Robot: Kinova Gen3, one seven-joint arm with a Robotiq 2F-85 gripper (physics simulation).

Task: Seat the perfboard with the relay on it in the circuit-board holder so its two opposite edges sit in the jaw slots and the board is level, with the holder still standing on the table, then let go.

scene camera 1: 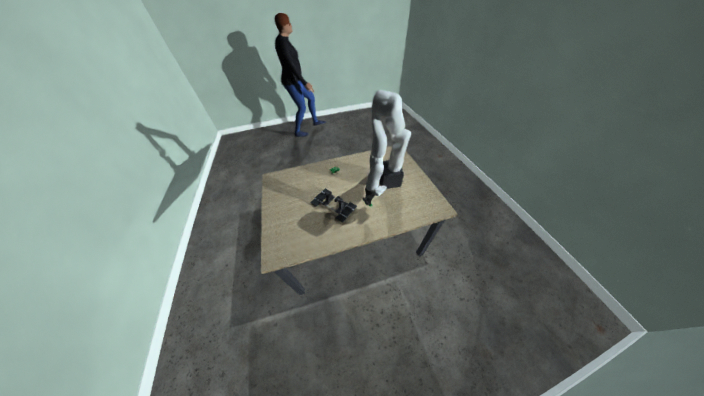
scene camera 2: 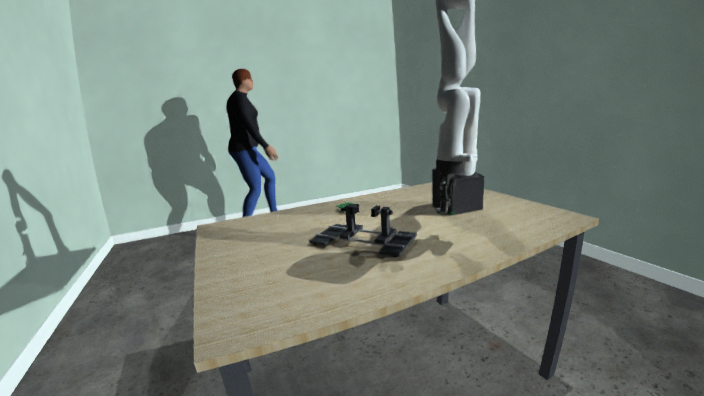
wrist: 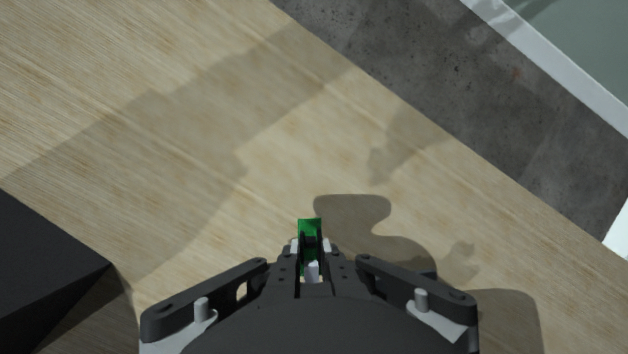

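Observation:
My gripper points down, shut on the green perfboard. In the wrist view the board sticks out past the fingertips, with dark and pale parts between the fingers; the relay cannot be made out clearly. The board is small and mostly hidden in the scene views, so its exact tilt and height cannot be told. The black circuit-board holder stands upright on the table, its two jaw posts apart and the space between them empty. The gripper is to its right, on the robot-base side, clear of it.
The black robot base block is close to the gripper. Another green board lies behind the holder on the wooden table. A person stands beyond the table's back edge.

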